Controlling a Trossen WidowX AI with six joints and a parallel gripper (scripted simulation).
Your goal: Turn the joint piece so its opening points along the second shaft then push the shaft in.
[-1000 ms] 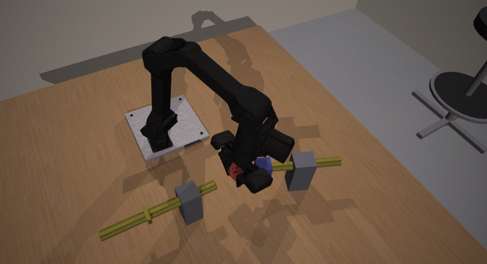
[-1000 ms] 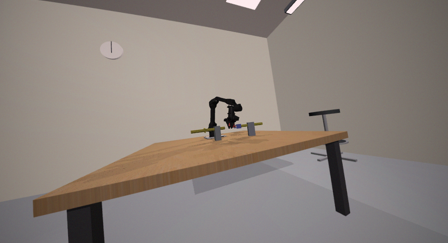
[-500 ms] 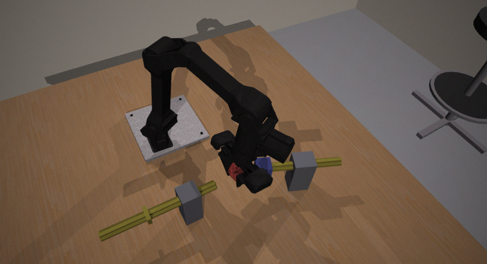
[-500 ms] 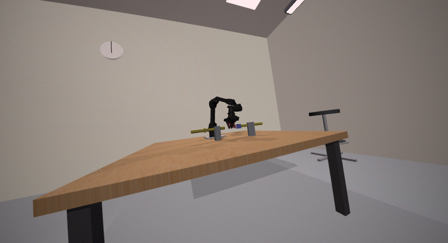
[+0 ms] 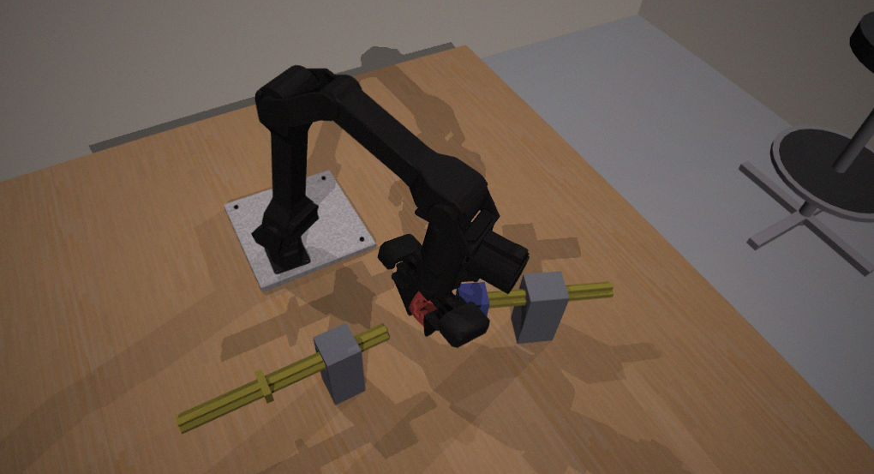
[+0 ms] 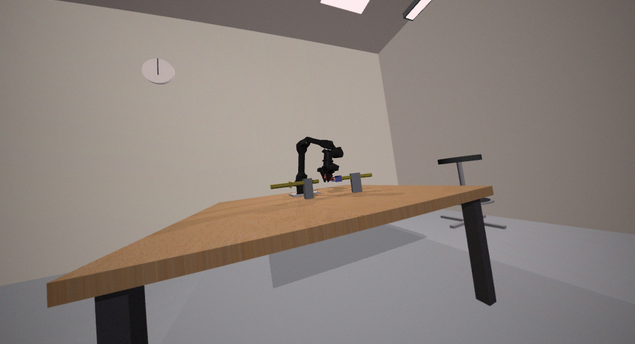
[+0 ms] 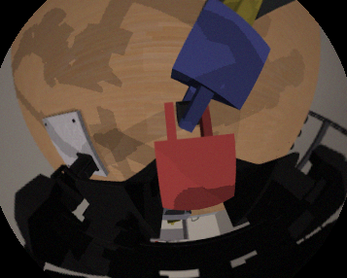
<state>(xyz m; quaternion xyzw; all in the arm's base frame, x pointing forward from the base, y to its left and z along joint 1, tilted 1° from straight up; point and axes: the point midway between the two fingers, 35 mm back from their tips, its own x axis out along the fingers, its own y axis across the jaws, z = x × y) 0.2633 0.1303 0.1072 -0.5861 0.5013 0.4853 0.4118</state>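
The red joint piece is 30 mm above my gripper tip and 20 mm to the left of it.
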